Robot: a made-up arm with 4 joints.
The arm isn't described. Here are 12 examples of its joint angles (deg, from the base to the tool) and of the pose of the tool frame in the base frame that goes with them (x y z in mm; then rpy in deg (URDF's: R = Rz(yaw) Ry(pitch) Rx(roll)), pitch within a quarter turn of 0, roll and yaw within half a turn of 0).
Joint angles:
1: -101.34 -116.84 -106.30 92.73
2: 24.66 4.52 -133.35 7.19
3: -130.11 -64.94 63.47 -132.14
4: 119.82 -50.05 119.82 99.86
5: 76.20 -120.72 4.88 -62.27
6: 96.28 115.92 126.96 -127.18
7: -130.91 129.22 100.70 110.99
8: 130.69 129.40 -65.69 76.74
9: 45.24 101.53 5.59 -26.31
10: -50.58 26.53 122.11 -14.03
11: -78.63 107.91 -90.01 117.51
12: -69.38 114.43 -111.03 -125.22
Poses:
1: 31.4 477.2 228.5 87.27 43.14 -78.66
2: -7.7 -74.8 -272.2 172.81 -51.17 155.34
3: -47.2 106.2 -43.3 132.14 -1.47 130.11
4: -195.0 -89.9 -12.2 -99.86 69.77 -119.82
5: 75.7 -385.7 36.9 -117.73 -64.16 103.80
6: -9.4 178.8 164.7 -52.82 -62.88 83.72
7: 137.6 28.4 229.4 69.01 -49.92 -49.09
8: 26.6 217.6 500.4 -76.74 63.71 -130.69
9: -174.8 118.7 403.8 -153.69 72.88 134.76
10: -7.7 -89.9 -15.8 -165.97 31.36 -129.42
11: 52.4 -351.3 379.7 -117.51 17.90 78.63
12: -90.1 -318.1 388.4 125.22 3.40 69.38
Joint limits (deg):
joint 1: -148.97..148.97
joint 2: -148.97..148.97
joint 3: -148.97..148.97
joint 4: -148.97..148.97
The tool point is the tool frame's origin. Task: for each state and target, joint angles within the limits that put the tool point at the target. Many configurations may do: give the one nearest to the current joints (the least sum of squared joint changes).
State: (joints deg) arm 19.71 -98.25 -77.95 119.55
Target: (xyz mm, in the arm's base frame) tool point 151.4 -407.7 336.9
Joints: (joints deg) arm 53.04 -132.09 -109.41 102.87
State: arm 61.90 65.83 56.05 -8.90
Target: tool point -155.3 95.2 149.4
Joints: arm 49.03 58.22 80.85 -10.01
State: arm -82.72 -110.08 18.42 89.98
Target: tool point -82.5 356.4 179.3
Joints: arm -122.89 -148.96 19.95 88.56
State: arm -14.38 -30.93 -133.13 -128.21
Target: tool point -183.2 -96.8 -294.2
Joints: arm -17.82 16.81 -111.56 -137.32
